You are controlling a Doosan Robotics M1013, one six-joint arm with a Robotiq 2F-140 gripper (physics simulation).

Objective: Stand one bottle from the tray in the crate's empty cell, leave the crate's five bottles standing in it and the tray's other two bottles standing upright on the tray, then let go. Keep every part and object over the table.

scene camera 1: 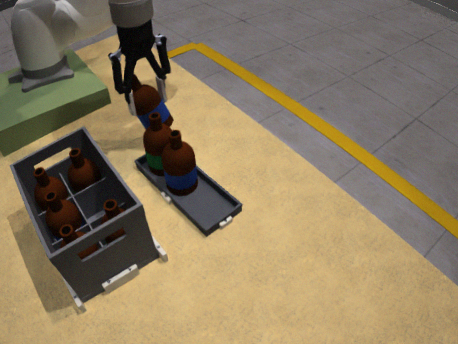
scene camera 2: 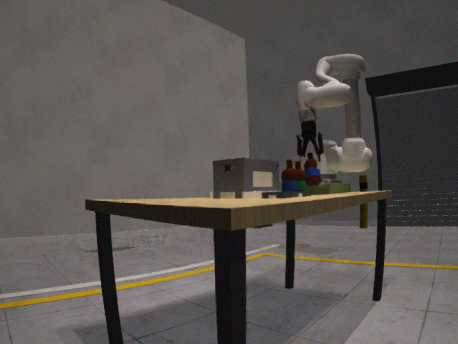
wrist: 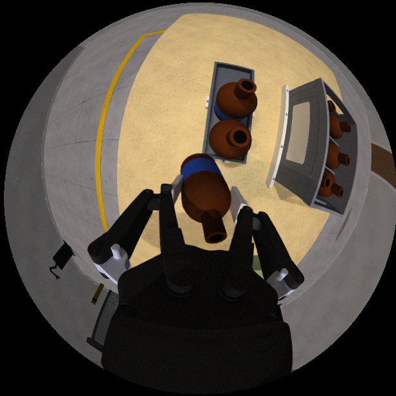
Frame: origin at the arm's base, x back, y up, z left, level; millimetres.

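Seen in the pictures: gripper, fingertip midpoint: [scene camera 1: 148, 106] [scene camera 2: 311, 169]; arm's base, link origin: [scene camera 1: 45, 73] [scene camera 2: 324, 182].
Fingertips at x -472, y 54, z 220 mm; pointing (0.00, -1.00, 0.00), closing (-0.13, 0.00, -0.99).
Observation:
Pixels of each thing's top centre, then the offset from my fingertips to it. "*": a spot on its surface instead.
- brown bottle with a blue label, top centre: [scene camera 1: 141, 75] [scene camera 2: 311, 152] dx +8, dy +85, dz -2 mm
- dark tray, surface spot: [scene camera 1: 210, 205] * dx -258, dy -120, dz +26 mm
- grey crate, top centre: [scene camera 1: 67, 182] [scene camera 2: 246, 161] dx -198, dy +50, dz -239 mm
My gripper [scene camera 1: 147, 97] [scene camera 2: 310, 159] [wrist: 205, 188] is shut on a brown bottle with a blue label [scene camera 1: 150, 106] [scene camera 2: 312, 173] [wrist: 202, 186]. The bottle is tilted, above the table just past the tray's robot-side end. The dark tray [scene camera 1: 210, 205] [wrist: 232, 72] bears two upright bottles: a green-labelled one [scene camera 1: 157, 142] [wrist: 227, 142] and a blue-labelled one [scene camera 1: 180, 162] [wrist: 235, 104]. The grey crate [scene camera 1: 140, 235] [scene camera 2: 227, 182] [wrist: 316, 112] holds five bottles. In scene camera 1, its middle cell on the tray side looks empty. The crate's wall partly hides its bottles.
The robot's green base block [scene camera 1: 55, 107] [scene camera 2: 332, 188] is behind the crate. Pale blocks [scene camera 1: 120, 279] [scene camera 1: 160, 249] sit at the crate's foot. The table's edge runs beyond the tray, with a yellow floor line [scene camera 1: 300, 117] outside it.

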